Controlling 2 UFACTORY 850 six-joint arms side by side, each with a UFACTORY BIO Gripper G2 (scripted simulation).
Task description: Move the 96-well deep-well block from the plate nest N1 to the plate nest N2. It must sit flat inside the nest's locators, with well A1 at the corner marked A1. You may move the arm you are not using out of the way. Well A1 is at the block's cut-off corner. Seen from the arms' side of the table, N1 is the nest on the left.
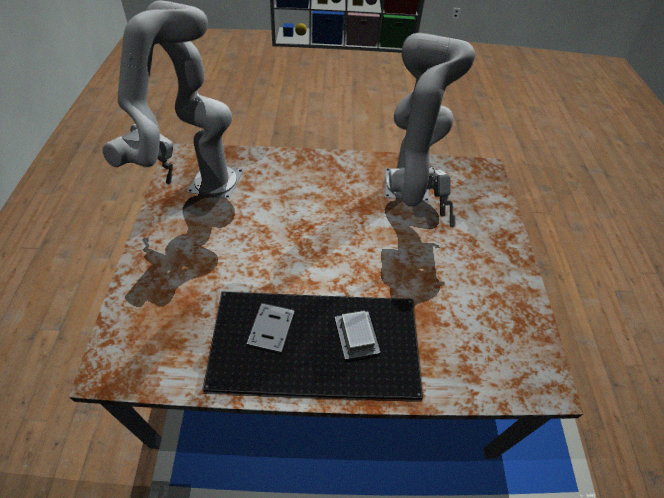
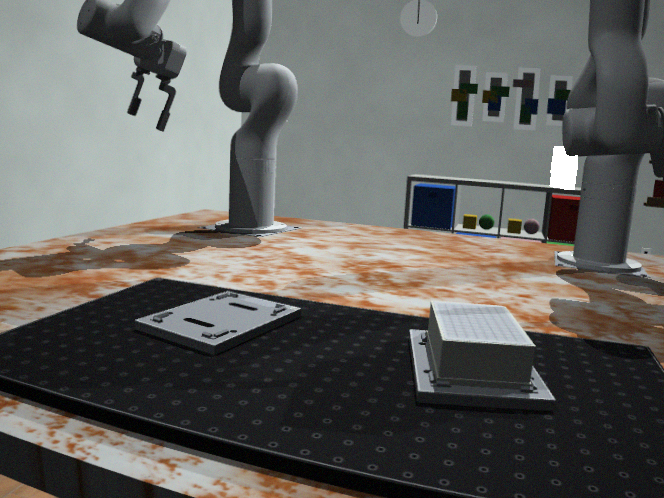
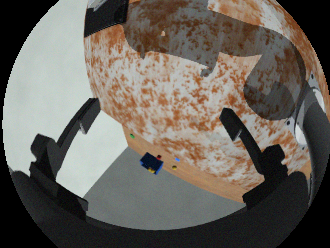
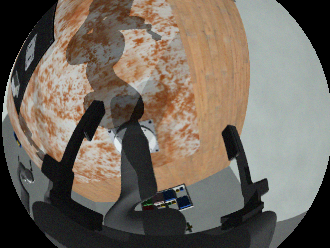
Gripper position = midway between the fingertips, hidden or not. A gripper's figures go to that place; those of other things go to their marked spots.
Labels:
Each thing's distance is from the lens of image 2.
right gripper point(image 2: 145, 122): 131 cm
nest N1 point(image 2: 422, 354): 56 cm
nest N2 point(image 2: 218, 312): 66 cm
The marked spots on the nest N1 and the nest N2 are 25 cm apart.

